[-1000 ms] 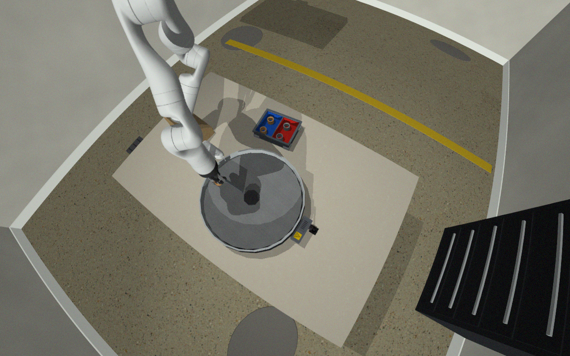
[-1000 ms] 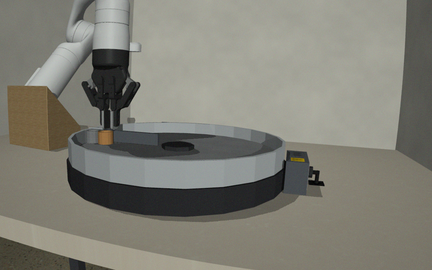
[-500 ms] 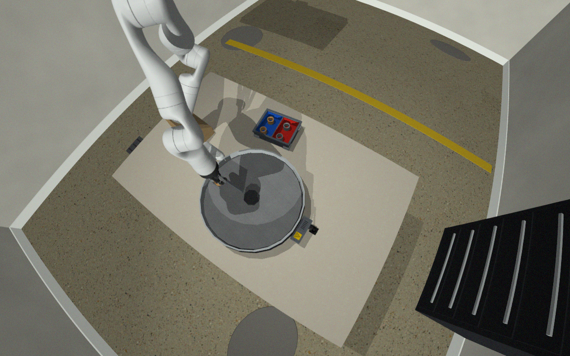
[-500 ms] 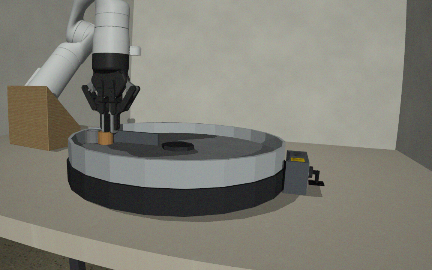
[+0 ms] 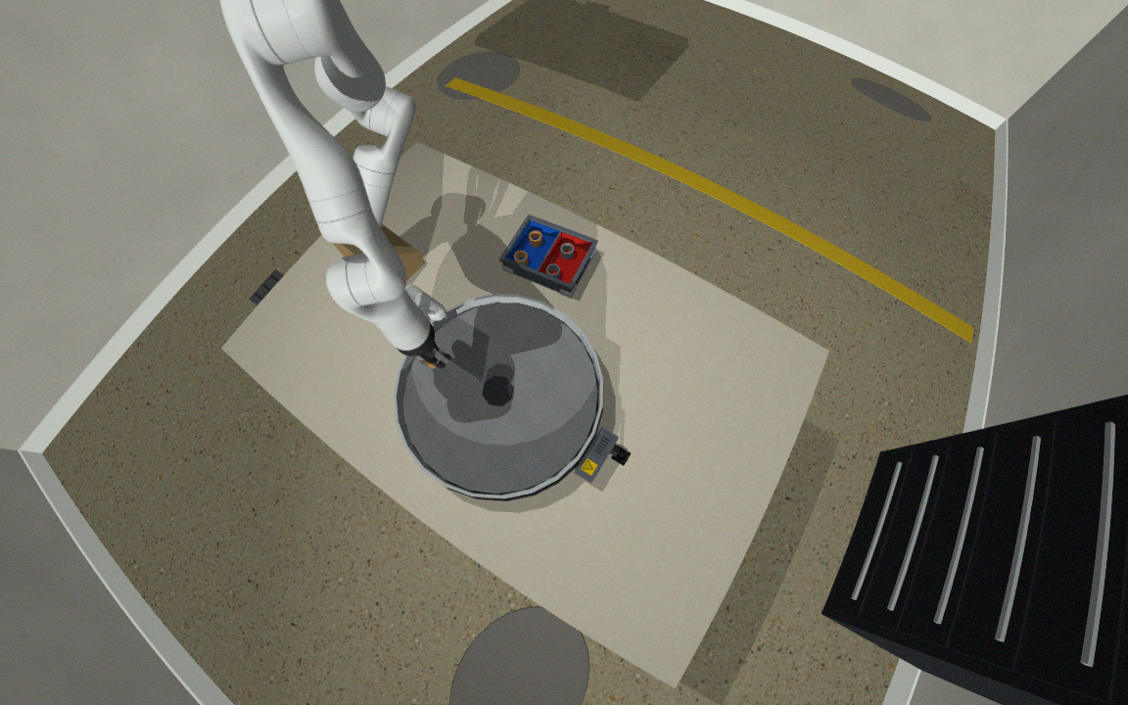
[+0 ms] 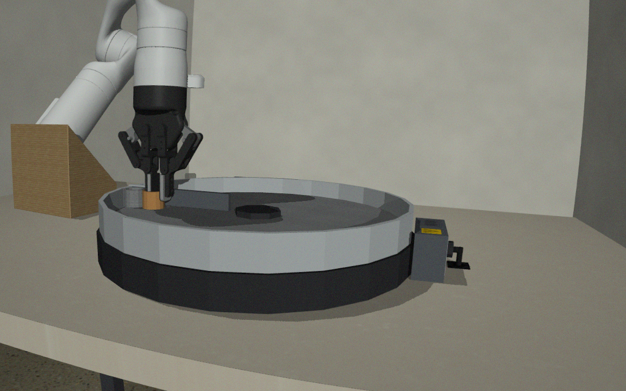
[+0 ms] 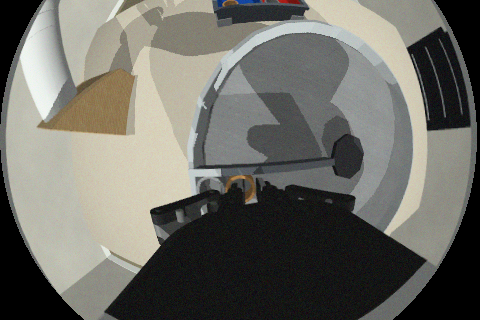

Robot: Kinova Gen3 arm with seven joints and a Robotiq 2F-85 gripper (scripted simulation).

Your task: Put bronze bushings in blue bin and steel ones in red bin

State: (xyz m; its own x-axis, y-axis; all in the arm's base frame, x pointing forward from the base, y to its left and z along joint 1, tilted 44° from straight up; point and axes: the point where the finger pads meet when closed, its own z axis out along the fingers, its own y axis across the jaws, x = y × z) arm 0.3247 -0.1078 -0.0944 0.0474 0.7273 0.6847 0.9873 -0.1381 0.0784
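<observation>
My hand is 14 cm short of the grey turntable, 1 cm to the right of it and 3 cm above it.
</observation>
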